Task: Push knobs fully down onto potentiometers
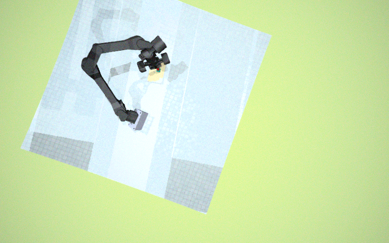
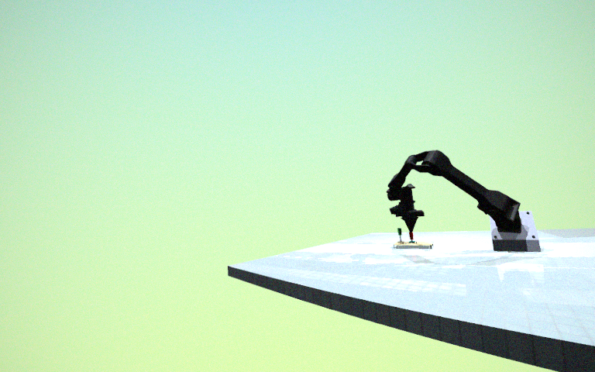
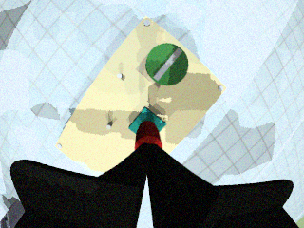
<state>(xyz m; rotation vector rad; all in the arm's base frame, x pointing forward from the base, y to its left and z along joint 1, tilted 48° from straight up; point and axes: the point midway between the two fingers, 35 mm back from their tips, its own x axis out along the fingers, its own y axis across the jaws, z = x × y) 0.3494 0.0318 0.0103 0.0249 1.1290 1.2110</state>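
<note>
Right now the red knob is 20 mm below my gripper tip. From my gripper tip the other things lie so: green knob (40 mm to the left, 40 mm ahead, 10 mm above).
</note>
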